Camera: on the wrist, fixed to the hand. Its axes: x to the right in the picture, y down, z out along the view.
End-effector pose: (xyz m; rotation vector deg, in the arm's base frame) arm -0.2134 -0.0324 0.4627 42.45 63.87 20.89
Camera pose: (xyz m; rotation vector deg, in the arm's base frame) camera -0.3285 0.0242 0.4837 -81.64 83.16 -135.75
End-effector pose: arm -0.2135 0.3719 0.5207 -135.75 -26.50 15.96
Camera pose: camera -0.1894 0.2589 0.5803 36.30 -128.84 -75.79
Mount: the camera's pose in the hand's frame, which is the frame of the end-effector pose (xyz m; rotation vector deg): -0.0276 0.0442 -0.1191 -20.01 -29.92 172.01
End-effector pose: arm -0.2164 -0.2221 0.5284 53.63 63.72 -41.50
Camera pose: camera -0.2357 -0.0949 0.5474 51.61 -65.98 90.57
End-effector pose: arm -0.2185 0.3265 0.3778 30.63 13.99 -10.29
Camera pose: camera -0.2564 0.4291 0.3075 0.62 -65.85 145.99
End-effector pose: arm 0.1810 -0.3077 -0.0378 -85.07 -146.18 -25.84
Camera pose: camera 0.2310 -0.3496 0.0746 154.50 -79.70 -10.07
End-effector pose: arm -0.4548 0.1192 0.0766 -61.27 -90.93 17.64
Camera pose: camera -0.3305 0.0823 0.0669 110.86 -47.56 -86.16
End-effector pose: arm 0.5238 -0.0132 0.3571 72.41 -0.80 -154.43
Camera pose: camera 0.6386 -0.0453 0.3051 -17.78 -38.14 -3.01
